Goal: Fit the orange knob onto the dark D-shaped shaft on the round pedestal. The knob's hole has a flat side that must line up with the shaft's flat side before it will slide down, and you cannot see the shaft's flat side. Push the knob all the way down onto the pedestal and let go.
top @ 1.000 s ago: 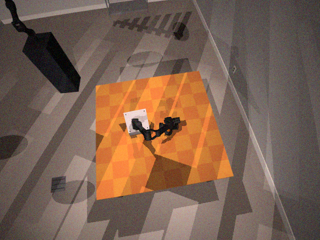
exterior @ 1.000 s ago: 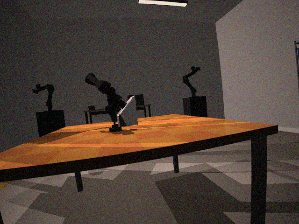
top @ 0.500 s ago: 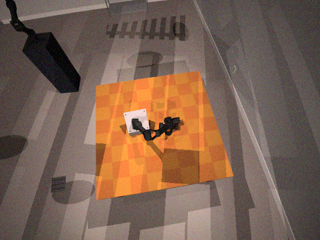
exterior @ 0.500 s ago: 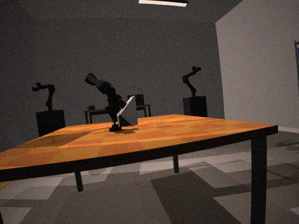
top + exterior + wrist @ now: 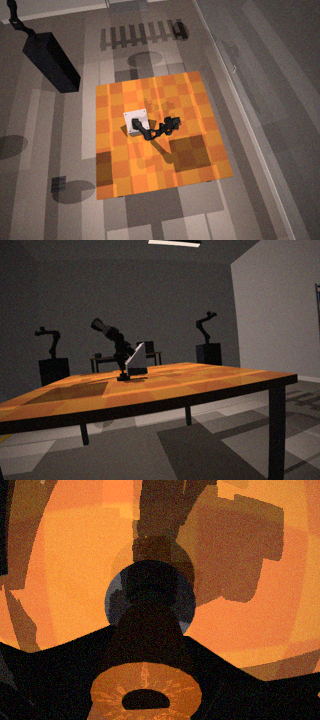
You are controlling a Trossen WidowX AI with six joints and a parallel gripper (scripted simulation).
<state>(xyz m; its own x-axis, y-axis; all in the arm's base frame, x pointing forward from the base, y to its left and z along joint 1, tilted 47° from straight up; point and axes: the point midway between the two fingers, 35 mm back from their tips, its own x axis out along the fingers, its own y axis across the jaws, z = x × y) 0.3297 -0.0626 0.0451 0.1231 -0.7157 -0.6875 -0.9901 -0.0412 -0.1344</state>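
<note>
The orange knob is 20 mm above my gripper tip. Also, from my gripper tip: round dark pedestal 40 mm below.
</note>
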